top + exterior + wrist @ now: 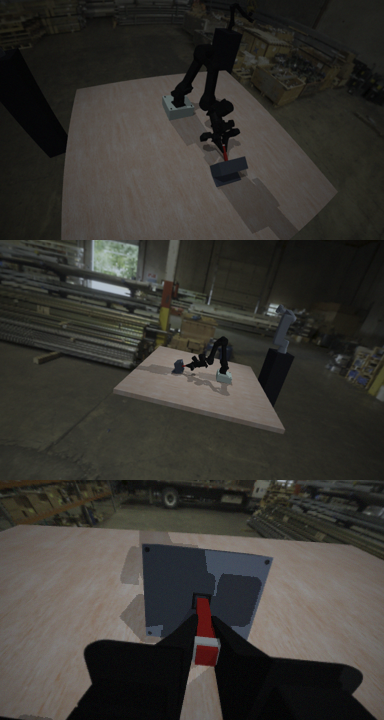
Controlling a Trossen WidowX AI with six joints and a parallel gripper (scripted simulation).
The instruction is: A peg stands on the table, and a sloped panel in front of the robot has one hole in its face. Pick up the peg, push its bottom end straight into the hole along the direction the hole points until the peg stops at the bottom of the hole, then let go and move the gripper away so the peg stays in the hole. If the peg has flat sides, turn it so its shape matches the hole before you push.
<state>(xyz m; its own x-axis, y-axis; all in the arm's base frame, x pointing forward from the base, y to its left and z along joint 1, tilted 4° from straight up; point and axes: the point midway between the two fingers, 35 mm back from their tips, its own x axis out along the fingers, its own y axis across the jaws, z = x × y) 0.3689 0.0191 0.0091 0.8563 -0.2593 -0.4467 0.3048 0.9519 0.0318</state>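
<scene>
Now: the sloped panel 60 mm ahead of my gripper tip, 30 mm below it and 20 mm to the right of it. Round my gripper tip: red square peg (20 mm behind, 10 mm above).
</scene>
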